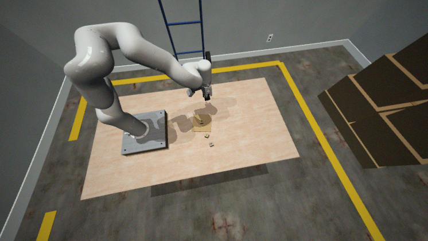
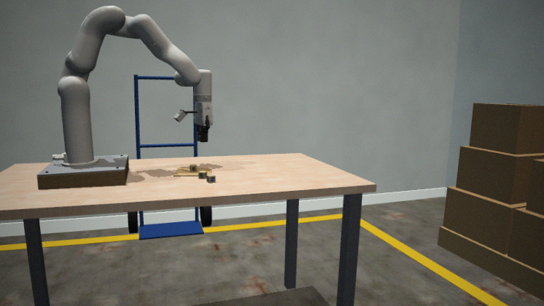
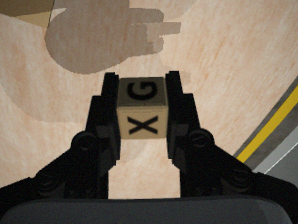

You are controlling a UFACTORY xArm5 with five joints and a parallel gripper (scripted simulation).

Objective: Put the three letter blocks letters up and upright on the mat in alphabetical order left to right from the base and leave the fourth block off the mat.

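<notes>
Now: hand 140 mm to the left of the tan mat, 120 mm above it and 70 mm past it. Also, from my hand: block: 10 mm below.
</notes>
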